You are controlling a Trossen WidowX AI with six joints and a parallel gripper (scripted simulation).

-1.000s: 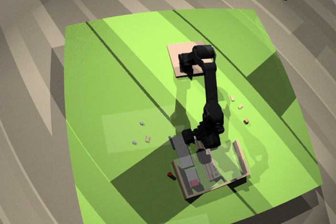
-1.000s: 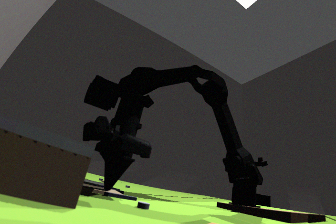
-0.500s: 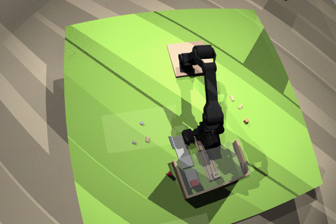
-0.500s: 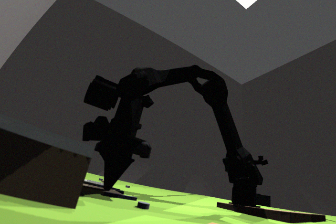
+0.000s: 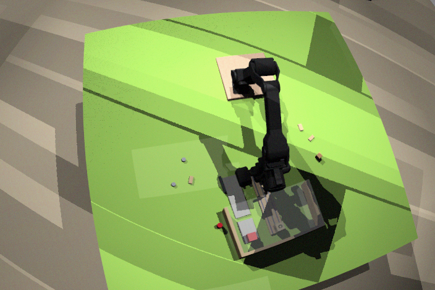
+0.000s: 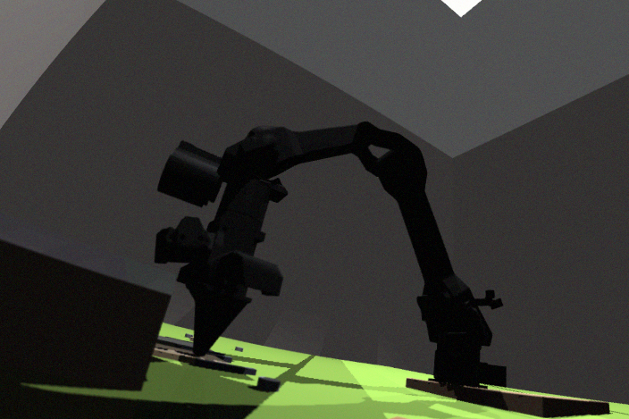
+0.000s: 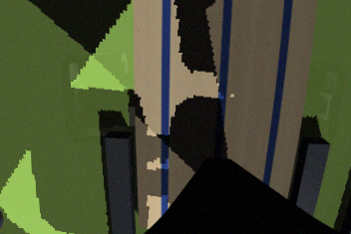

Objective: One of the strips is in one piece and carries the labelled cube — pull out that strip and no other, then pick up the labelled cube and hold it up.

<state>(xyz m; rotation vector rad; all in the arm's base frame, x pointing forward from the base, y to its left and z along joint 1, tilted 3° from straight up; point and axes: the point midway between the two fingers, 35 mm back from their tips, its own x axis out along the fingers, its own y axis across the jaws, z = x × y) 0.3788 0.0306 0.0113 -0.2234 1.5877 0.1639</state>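
My gripper tip is 9 cm short of the tan strip and 2 cm to the right of it. Round my gripper tip: grey disc 9 cm to the left, 6 cm behind; then labelled cube 20 cm ahead, 6 cm to the left, 2 cm above; then red knob 17 cm ahead, 15 cm to the right, 1 cm above.
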